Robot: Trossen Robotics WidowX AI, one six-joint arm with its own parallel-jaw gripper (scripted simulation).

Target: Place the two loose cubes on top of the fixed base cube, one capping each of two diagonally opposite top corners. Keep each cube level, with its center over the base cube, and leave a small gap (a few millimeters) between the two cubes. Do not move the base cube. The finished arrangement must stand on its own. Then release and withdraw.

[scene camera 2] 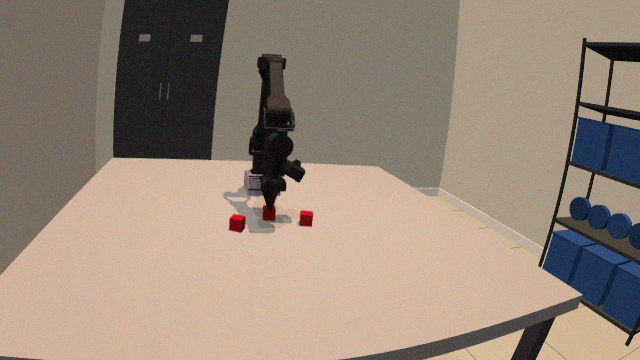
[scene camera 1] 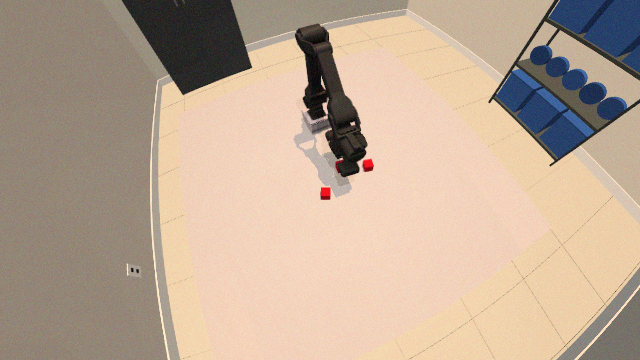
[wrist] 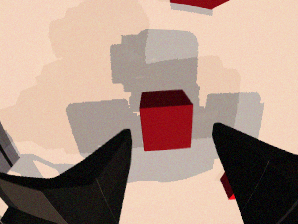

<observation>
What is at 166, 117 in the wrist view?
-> A red cube.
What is my gripper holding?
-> Nothing.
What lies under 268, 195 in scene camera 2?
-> My gripper.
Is my gripper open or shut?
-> Open.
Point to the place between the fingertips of my gripper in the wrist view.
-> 173, 132
</observation>
